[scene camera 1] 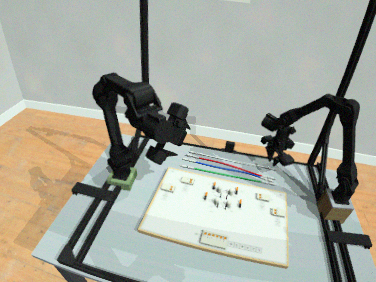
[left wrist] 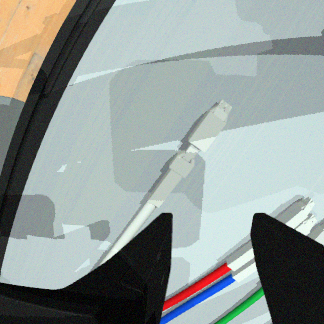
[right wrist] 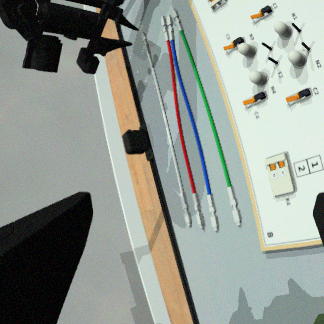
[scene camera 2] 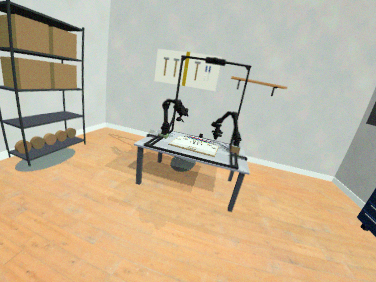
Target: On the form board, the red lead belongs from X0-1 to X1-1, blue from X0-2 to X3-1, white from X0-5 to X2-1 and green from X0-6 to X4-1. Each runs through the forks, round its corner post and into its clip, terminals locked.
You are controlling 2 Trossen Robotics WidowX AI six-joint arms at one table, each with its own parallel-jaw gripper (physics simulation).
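Seen in the pictures: left gripper, between the fingertips: (scene camera 1: 271, 163) (left wrist: 212, 223) (right wrist: 134, 36) (scene camera 2: 214, 139); right gripper, between the fingertips: (scene camera 1: 183, 141) (right wrist: 209, 205) (scene camera 2: 186, 119); left arm's base, origin of its link: (scene camera 1: 340, 198) (scene camera 2: 236, 145); right arm's base, origin of its link: (scene camera 1: 121, 174) (scene camera 2: 164, 133).
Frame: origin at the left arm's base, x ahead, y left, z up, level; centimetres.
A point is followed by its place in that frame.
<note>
The red lead (scene camera 1: 227, 164) @[x 45.6, y -22.8, z -9.5 cm] (left wrist: 197, 287) @[x 31.8, y -18.9, z -9.5 cm] (right wrist: 177, 110) @[x 43.9, y -22.3, z -9.6 cm], blue lead (left wrist: 197, 301) @[x 33.1, y -18.0, z -9.5 cm] (right wrist: 192, 125) @[x 48.4, y -20.0, z -9.4 cm], green lead (left wrist: 242, 306) @[x 32.2, y -14.6, z -9.5 cm] (right wrist: 208, 107) @[x 47.2, y -15.6, z -9.7 cm] and white lead (left wrist: 132, 227) @[x 29.5, y -24.7, z -9.5 cm] (right wrist: 165, 112) @[x 42.4, y -25.7, z -9.7 cm] lie on the table behind the form board (scene camera 1: 170, 220) @[x 65.8, y 13.6, z -8.2 cm] (right wrist: 260, 127) @[x 55.2, y -7.5, z -8.2 cm], off its forks and clips. The multi-way block (scene camera 1: 214, 237) @[x 49.5, y 18.5, z -7.3 cm] is at the board's front edge. My left gripper (scene camera 1: 278, 157) (left wrist: 212, 223) @[x 25.0, y -22.7, z -5.4 cm] (right wrist: 134, 36) @[x 25.0, y -22.7, z -5.4 cm] is partly open and empty, above the leads' right-hand ends. My right gripper (scene camera 1: 181, 141) @[x 64.2, y 1.3, z 18.7 cm] (right wrist: 209, 205) @[x 64.2, y 1.3, z 18.7 cm] is wide open and empty, above the leads' left-hand ends.
Grey posts (right wrist: 258, 78) @[x 49.7, y -3.7, z -6.0 cm] and orange-and-black clips (right wrist: 299, 96) @[x 54.5, y 0.1, z -7.3 cm] stand mid-board. Small terminal blocks (scene camera 1: 187, 181) @[x 62.5, y -6.3, z -7.4 cm] (right wrist: 280, 175) @[x 62.6, y -6.9, z -7.2 cm] sit near its sides. A small black box (scene camera 1: 229, 146) @[x 45.3, y -32.5, z -6.0 cm] (right wrist: 135, 142) @[x 45.8, y -32.5, z -6.0 cm] stands at the table's back rail. Dark frame uprights (scene camera 1: 144, 45) @[x 87.4, y -33.4, z 39.8 cm] rise behind the arms.
</note>
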